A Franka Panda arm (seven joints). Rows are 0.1 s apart.
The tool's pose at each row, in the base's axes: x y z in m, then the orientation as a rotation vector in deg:
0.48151, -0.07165, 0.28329, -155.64, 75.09, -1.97
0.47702, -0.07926, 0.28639, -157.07, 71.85, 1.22
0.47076, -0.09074, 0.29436, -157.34, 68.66, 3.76
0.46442, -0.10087, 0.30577, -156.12, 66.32, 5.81
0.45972, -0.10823, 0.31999, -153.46, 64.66, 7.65
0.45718, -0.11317, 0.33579, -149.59, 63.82, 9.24
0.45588, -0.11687, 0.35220, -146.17, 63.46, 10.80
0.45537, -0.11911, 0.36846, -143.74, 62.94, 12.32
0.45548, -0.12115, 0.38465, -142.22, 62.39, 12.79
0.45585, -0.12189, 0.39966, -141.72, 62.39, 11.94
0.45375, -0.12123, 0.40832, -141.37, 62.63, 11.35
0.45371, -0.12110, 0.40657, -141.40, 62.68, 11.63
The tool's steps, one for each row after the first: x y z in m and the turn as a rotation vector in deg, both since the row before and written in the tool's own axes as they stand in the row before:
0.00304, 0.00780, -0.00419, -0.87, -2.08, -2.21
0.00402, 0.01128, -0.00954, 0.16, -2.07, -1.90
0.00192, 0.01013, -0.01291, 1.21, -2.15, -1.05
0.00006, 0.00644, -0.01540, 2.24, -2.42, -0.32
-0.00107, 0.00237, -0.01655, 3.08, -2.56, 0.47
-0.00192, -0.00036, -0.01676, 2.53, -2.29, 0.71
-0.00301, -0.00252, -0.01594, 1.71, -1.96, 0.40
-0.00327, -0.00353, -0.01559, 1.28, -1.00, 0.04
-0.00387, -0.00449, -0.01382, 0.72, 0.34, -0.02
-0.00448, -0.00165, -0.00755, 0.44, 0.31, 0.15
0.00041, 0.00053, 0.00162, -0.13, -0.15, 0.07

